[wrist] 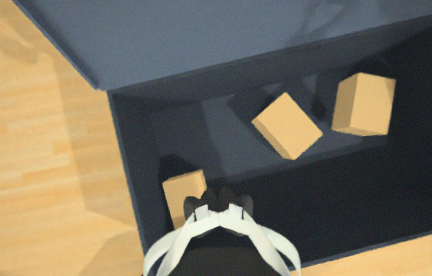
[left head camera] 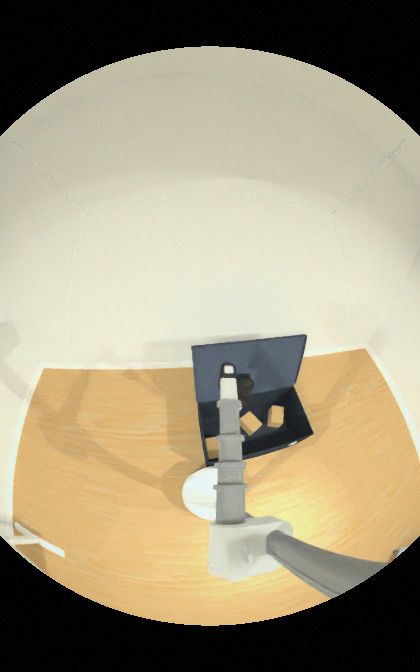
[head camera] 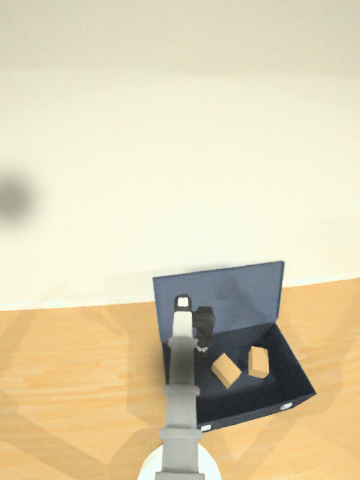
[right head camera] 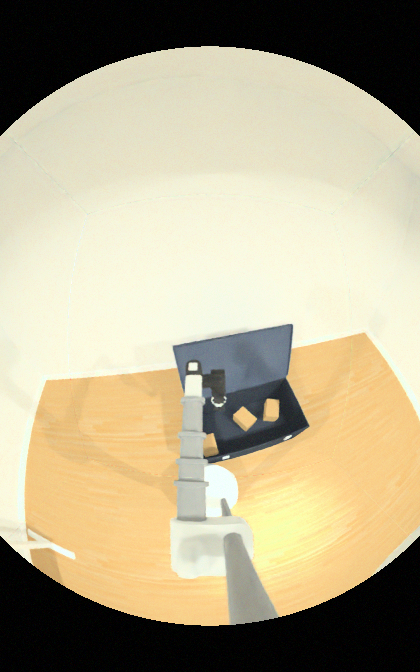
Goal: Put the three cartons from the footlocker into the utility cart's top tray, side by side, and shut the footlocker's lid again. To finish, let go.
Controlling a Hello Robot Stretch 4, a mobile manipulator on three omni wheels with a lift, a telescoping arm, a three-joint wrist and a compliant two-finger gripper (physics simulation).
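Frame: origin at the robot's base, x ahead, y left, z up, level; metres.
Seen in the pictures: gripper, fingertip midpoint: (wrist: 219, 202) (head camera: 201, 354).
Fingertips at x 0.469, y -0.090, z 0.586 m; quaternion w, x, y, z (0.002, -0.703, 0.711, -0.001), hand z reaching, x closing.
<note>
Offsets run from my fingertips to a thing's top centre. Level surfaces: height alone.
The open footlocker (head camera: 300, 382) (left head camera: 302, 426) (right head camera: 298, 416) (wrist: 129, 150) has its blue-grey lid (head camera: 250, 285) (left head camera: 282, 360) (right head camera: 270, 346) (wrist: 150, 45) standing up. Three tan cartons are inside: the right carton @(0.159 m ahead, 0.457 m right, 0.474 m down) (head camera: 258, 362) (left head camera: 275, 416) (right head camera: 271, 410) (wrist: 367, 105), the middle carton @(0.106 m ahead, 0.214 m right, 0.474 m down) (head camera: 226, 370) (left head camera: 250, 422) (right head camera: 245, 418) (wrist: 287, 127), turned at an angle, and the left carton @(0.104 m back, 0.082 m left, 0.474 m down) (left head camera: 212, 446) (right head camera: 210, 444) (wrist: 181, 192), hidden behind the arm in the head view. My gripper (head camera: 202, 348) (right head camera: 218, 401) (wrist: 219, 202) is shut and empty above the footlocker's left part; its fingers partly cover the left carton in the wrist view. The utility cart does not show.
The footlocker stands on the wood floor @(0.614 m down) (head camera: 65, 375) (left head camera: 125, 425) (right head camera: 115, 425) close to the back wall (head camera: 175, 175). My arm (head camera: 181, 405) (left head camera: 230, 450) (right head camera: 192, 450) reaches over its left side. A thin white bar (left head camera: 50, 546) (right head camera: 60, 549) shows at the lower left.
</note>
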